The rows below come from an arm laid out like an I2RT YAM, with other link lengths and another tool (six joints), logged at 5 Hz.
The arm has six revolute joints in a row. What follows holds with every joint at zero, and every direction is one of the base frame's. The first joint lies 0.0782 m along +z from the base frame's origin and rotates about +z. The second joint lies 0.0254 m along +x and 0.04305 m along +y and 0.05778 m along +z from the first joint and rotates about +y. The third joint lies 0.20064 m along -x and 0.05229 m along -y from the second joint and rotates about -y. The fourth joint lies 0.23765 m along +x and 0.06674 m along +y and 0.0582 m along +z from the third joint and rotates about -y. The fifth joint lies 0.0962 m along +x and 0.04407 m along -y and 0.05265 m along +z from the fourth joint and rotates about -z. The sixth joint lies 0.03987 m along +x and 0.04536 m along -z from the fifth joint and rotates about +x. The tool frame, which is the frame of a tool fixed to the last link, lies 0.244 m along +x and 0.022 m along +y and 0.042 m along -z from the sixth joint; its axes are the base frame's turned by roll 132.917, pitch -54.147 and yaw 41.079 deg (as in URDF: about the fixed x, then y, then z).
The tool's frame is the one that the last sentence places.
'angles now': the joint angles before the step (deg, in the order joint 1, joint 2, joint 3, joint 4, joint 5, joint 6). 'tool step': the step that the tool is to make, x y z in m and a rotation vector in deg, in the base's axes. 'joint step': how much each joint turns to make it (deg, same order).
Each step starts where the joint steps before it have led.
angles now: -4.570 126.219 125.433 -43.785 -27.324 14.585
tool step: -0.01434 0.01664 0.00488 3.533 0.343 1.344
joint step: 0.088 -4.311 -7.302 3.266 -3.344 1.848
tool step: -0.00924 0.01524 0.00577 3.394 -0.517 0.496
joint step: 0.349 -4.477 -8.163 5.432 -2.460 2.809
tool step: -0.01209 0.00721 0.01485 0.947 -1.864 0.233
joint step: 0.353 -6.243 -7.483 3.618 -0.620 1.060
